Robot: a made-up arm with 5 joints. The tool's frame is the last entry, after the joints. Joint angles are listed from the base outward.
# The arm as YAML. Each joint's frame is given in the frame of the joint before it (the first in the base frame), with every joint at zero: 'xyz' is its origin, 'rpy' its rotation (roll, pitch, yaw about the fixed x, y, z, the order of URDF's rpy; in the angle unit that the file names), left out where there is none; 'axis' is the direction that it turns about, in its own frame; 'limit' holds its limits. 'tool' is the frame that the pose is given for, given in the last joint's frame.
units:
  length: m
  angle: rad
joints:
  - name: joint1
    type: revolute
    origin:
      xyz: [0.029, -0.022, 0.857]
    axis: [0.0, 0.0, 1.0]
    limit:
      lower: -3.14
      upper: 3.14
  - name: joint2
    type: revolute
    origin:
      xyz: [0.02, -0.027, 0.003]
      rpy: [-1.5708, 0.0, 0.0]
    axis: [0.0, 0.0, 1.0]
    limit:
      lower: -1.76
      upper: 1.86
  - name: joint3
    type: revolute
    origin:
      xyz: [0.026, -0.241, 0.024]
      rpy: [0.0, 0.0, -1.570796]
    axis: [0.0, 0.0, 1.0]
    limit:
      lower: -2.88
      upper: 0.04
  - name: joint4
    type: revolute
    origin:
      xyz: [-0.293, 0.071, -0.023]
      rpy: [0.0, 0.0, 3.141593]
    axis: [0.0, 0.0, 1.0]
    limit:
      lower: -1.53
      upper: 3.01
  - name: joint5
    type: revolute
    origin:
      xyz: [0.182, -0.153, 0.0]
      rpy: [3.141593, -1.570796, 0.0]
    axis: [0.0, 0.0, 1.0]
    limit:
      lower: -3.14
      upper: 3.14
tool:
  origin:
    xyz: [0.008, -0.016, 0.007]
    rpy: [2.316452, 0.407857, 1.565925]
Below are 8 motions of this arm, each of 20 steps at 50 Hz.
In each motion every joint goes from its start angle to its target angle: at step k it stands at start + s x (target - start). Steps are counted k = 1, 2, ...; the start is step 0. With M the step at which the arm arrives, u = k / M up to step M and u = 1 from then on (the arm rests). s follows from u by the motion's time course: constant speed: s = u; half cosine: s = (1 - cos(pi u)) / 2; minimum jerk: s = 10 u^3 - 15 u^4 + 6 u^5.
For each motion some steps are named. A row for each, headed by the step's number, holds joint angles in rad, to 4 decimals.
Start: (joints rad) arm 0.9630 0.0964 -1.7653 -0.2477 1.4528
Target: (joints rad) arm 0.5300 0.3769 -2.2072 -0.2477 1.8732
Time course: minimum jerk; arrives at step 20
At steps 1, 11, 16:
1: 0.9625 0.0967 -1.7658 -0.2477 1.4533
11: 0.7062 0.2628 -2.0274 -0.2477 1.7022
16: 0.5551 0.3607 -2.1816 -0.2477 1.8489

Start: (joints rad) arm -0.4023 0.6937 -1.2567 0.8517 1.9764
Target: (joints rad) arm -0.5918 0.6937 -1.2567 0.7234 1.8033
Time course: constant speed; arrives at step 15
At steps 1, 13, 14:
1: -0.4149 0.6937 -1.2567 0.8431 1.9649
13: -0.5665 0.6937 -1.2567 0.7405 1.8264
14: -0.5792 0.6937 -1.2567 0.7320 1.8148

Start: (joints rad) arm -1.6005 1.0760 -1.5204 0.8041 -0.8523
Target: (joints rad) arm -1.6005 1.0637 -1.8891 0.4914 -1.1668
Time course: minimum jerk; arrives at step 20
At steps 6, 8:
6: -1.6005 1.0740 -1.5805 0.7531 -0.9036
8: -1.6005 1.0721 -1.6374 0.7048 -0.9521

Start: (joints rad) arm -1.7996 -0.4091 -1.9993 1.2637 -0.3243
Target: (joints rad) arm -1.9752 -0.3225 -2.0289 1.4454 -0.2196
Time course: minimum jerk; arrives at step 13
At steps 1, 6, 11, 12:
1: -1.8003 -0.4087 -1.9994 1.2644 -0.3239
6: -1.8748 -0.3720 -2.0120 1.3415 -0.2795
11: -1.9702 -0.3250 -2.0281 1.4402 -0.2226
12: -1.9745 -0.3229 -2.0288 1.4447 -0.2200

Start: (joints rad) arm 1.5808 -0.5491 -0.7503 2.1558 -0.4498
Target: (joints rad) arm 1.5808 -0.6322 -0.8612 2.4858 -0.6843
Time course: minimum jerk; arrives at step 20
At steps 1, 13, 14, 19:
1: 1.5808 -0.5492 -0.7504 2.1562 -0.4501
13: 1.5808 -0.6127 -0.8351 2.4082 -0.6292
14: 1.5808 -0.6186 -0.8431 2.4320 -0.6461
19: 1.5808 -0.6321 -0.8611 2.4854 -0.6840

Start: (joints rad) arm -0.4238 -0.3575 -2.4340 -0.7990 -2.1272
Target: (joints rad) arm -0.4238 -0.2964 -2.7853 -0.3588 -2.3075
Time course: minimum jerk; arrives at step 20
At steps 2, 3, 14, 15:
2: -0.4238 -0.3570 -2.4370 -0.7952 -2.1287
3: -0.4238 -0.3559 -2.4433 -0.7873 -2.1320
14: -0.4238 -0.3064 -2.7280 -0.4306 -2.2781
15: -0.4238 -0.3027 -2.7489 -0.4044 -2.2888

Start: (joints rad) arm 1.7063 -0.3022 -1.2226 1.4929 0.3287
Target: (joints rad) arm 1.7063 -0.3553 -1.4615 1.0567 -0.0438
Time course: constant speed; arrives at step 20
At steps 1, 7, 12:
1: 1.7063 -0.3049 -1.2345 1.4711 0.3101
7: 1.7063 -0.3208 -1.3062 1.3402 0.1983
12: 1.7063 -0.3341 -1.3659 1.2312 0.1052

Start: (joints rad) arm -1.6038 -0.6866 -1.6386 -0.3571 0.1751
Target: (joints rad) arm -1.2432 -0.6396 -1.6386 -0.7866 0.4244
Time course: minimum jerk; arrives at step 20
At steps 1, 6, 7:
1: -1.6034 -0.6865 -1.6386 -0.3576 0.1754
6: -1.5450 -0.6789 -1.6386 -0.4271 0.2158
7: -1.5190 -0.6755 -1.6386 -0.4581 0.2337

